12 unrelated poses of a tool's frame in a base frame.
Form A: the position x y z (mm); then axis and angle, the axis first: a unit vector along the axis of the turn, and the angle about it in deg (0 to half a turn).
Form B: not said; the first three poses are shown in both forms.
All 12 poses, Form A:
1: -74, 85, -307, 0.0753, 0.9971, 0.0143, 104.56
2: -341, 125, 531, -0.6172, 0.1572, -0.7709, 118.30
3: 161, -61, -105, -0.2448, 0.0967, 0.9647, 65.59
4: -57, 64, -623, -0.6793, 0.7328, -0.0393, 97.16
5: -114, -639, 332, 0.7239, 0.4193, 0.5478, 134.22
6: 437, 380, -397, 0.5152, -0.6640, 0.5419, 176.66
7: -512, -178, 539, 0.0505, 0.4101, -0.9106, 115.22
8: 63, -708, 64, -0.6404, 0.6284, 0.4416, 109.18
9: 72, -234, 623, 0.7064, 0.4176, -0.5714, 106.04
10: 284, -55, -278, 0.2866, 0.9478, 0.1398, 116.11
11: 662, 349, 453, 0.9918, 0.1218, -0.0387, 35.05
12: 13, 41, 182, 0.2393, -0.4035, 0.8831, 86.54
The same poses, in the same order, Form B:
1: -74, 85, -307, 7.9, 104.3, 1.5
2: -341, 125, 531, -73.0, 18.6, -91.2
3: 161, -61, -105, -16.1, 6.3, 63.3
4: -57, 64, -623, -66.0, 71.2, -3.8
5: -114, -639, 332, 97.2, 56.3, 73.5
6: 437, 380, -397, 91.0, -117.3, 95.7
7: -512, -178, 539, 5.8, 47.3, -104.9
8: 63, -708, 64, -69.9, 68.6, 48.2
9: 72, -234, 623, 74.9, 44.3, -60.6
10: 284, -55, -278, 33.3, 110.0, 16.2
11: 662, 349, 453, 34.8, 4.3, -1.4
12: 13, 41, 182, 20.7, -34.9, 76.4
